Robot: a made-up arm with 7 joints.
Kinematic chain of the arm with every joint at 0, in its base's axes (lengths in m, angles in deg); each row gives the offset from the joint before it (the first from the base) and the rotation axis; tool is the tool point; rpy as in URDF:
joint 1: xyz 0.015 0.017 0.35 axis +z
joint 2: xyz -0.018 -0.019 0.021 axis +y
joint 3: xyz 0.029 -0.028 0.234 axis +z
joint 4: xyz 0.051 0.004 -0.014 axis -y
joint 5: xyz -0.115 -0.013 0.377 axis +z
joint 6: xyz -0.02 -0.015 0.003 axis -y
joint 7: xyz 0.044 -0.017 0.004 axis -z
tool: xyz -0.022 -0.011 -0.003 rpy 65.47 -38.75 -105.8
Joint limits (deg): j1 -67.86..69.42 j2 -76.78..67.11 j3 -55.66..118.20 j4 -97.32..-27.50 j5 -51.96..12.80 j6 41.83..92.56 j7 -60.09..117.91
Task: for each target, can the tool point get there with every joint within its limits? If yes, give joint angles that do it. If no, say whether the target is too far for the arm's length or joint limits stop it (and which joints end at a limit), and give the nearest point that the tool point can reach.
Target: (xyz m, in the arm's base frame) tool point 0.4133 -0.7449 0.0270
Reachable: no: too far | nearest point 0.3033 -0.5345 0.1606 | short by 0.272 m
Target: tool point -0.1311 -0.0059 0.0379
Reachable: no: joint limits stop it (at a limit: joint 2, joint 3, joint 4, joint 5, joint 6, joint 7) | nearest point -0.4719 -0.0593 0.2554 | short by 0.408 m
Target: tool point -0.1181 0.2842 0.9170
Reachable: yes | joints -11.56 -42.14 56.72 -64.77 -26.85 71.86 44.25
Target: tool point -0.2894 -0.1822 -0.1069
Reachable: no: joint limits stop it (at a limit: joint 1, joint 2, joint 4, joint 5, joint 6, joint 7) | nearest point -0.1344 -0.4568 0.0877 | short by 0.371 m
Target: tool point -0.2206 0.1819 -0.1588
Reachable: no: joint limits stop it (at a limit: joint 1, joint 2, joint 4, joint 5, joint 6, joint 7) | nearest point -0.0490 0.4525 0.0815 | short by 0.400 m
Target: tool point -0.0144 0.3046 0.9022
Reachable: yes | joints -27.03 -50.55 48.61 -76.17 2.20 82.44 59.87
